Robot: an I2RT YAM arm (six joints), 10 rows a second.
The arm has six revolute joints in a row. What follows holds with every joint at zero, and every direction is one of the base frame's. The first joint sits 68 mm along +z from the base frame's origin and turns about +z. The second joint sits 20 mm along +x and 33.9 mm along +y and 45.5 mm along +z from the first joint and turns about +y. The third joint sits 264 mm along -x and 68.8 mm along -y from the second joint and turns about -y. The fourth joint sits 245 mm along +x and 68.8 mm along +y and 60 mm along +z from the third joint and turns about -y. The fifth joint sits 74 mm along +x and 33.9 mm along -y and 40.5 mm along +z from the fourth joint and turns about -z. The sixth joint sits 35.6 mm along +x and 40.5 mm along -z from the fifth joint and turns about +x. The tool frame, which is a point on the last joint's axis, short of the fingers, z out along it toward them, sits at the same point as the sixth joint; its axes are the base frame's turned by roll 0, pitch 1.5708 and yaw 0 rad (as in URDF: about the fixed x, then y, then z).
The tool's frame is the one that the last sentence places.
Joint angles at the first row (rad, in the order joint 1, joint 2, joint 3, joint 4, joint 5, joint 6):
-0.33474 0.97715 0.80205 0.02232 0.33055 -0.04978
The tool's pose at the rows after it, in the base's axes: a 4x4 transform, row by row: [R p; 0 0 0 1], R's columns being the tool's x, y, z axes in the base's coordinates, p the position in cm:
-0.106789 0.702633 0.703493 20.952; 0.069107 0.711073 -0.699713 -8.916; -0.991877 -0.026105 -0.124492 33.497; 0 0 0 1
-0.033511 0.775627 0.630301 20.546; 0.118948 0.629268 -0.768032 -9.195; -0.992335 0.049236 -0.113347 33.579; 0 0 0 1
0.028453 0.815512 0.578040 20.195; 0.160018 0.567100 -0.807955 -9.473; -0.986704 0.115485 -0.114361 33.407; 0 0 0 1
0.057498 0.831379 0.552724 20.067; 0.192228 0.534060 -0.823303 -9.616; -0.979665 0.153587 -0.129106 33.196; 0 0 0 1
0.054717 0.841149 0.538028 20.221; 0.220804 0.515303 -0.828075 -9.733; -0.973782 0.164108 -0.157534 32.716; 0 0 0 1
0.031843 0.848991 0.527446 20.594; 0.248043 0.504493 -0.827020 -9.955; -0.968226 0.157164 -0.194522 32.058; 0 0 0 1
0.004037 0.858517 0.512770 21.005; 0.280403 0.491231 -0.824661 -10.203; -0.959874 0.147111 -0.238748 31.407; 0 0 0 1
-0.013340 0.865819 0.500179 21.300; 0.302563 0.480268 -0.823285 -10.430; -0.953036 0.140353 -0.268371 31.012; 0 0 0 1
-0.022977 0.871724 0.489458 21.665; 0.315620 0.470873 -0.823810 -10.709; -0.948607 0.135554 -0.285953 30.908; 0 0 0 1
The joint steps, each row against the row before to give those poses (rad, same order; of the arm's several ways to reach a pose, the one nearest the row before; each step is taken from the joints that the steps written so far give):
-0.00041 -0.00839 0.00002 0.00609 0.11328 0.08316
-0.00420 -0.00574 -0.00230 0.00228 0.09650 0.08468
-0.00949 -0.00494 -0.00689 -0.00417 0.05613 0.07669
-0.00497 0.00074 -0.00001 -0.01984 0.02325 0.05378
-0.00114 0.01184 0.00042 -0.02558 0.01069 0.03510
-0.00346 0.02330 0.00230 -0.02592 -0.00002 0.02250
-0.00378 0.02782 0.00877 -0.03779 0.00003 0.02633
-0.00461 0.02138 0.00916 -0.02630 -0.00042 0.01830
-0.00534 0.02325 0.01601 -0.01604 0.00039 0.01068

